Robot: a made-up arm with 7 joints.
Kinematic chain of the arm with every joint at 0, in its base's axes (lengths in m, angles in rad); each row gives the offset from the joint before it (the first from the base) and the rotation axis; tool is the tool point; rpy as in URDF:
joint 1: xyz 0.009 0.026 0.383 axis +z
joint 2: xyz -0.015 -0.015 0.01 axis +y
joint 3: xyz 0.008 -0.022 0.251 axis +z
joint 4: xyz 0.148 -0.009 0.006 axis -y
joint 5: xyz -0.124 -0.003 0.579 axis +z
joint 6: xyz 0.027 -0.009 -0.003 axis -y
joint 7: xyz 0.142 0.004 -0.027 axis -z
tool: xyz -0.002 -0.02 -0.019 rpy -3.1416 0 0
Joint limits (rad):
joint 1: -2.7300..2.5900
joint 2: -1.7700..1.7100
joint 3: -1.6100..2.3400
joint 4: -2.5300..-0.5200
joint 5: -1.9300..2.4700
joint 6: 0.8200..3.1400
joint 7: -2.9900..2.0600
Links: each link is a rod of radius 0.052 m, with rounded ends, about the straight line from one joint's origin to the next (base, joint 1, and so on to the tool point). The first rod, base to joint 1, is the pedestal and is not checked.
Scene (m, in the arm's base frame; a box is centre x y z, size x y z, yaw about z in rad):
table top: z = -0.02
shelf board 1: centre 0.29 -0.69 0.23 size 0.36 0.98 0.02 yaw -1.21
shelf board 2: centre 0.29 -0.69 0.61 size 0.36 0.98 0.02 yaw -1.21
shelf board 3: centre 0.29 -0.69 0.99 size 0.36 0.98 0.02 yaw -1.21
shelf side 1: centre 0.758 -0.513 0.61 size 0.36 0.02 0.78 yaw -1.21
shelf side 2: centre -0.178 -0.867 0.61 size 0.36 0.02 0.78 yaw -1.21
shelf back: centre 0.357 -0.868 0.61 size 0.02 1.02 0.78 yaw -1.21
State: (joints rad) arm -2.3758 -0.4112 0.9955 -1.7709 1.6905 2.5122 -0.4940
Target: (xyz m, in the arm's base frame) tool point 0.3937 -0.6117 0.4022
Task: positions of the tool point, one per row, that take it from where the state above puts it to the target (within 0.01 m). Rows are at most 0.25 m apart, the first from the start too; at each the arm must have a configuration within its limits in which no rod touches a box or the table.
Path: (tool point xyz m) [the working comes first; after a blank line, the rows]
Joints at the target: -2.1920 -0.2646 1.2771 -2.1810 1.7420 2.4986 -0.4813
Straight joint move there: touches shelf board 2.

1: -0.0701 -0.6581 0.7610
2: -0.2661 -0.5227 0.7302
3: -0.3837 -0.3439 0.6855
4: -0.3527 -0.4548 0.5689
5: -0.2785 -0.5446 0.4428
6: -0.1683 -0.6002 0.3145
7: -0.0037 -0.6615 0.3598
8: 0.1913 -0.6691 0.3926
9: 0.3937 -0.6117 0.4022

